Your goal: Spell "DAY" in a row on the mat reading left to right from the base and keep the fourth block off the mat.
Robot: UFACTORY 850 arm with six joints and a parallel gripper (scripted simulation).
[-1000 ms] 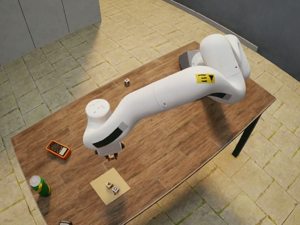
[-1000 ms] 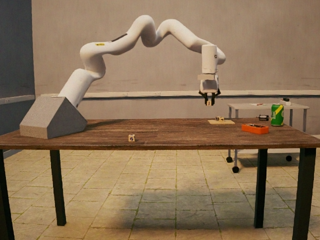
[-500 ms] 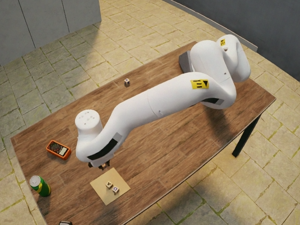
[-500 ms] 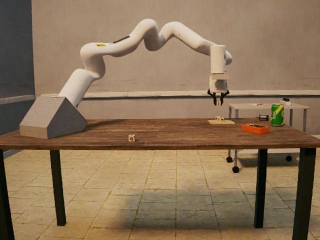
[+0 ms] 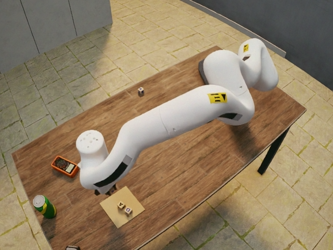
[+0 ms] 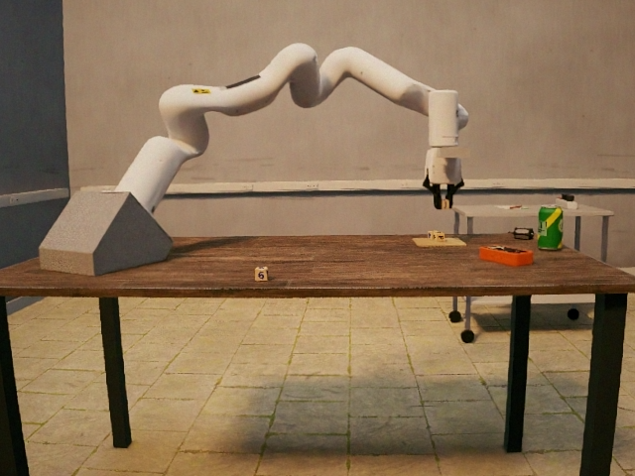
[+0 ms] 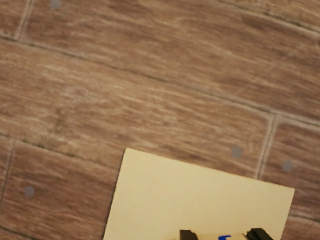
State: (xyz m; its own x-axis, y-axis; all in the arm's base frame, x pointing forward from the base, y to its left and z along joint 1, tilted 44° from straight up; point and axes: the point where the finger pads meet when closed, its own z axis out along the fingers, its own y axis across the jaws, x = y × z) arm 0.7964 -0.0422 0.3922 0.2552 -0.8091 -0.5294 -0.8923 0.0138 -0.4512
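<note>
Now: hand 10 mm past the tan mat, 40 mm to the right of it and 120 mm above it. From my hand the other things lie so: dark object (260 mm ahead, 100 mm to the left, 110 mm below).
</note>
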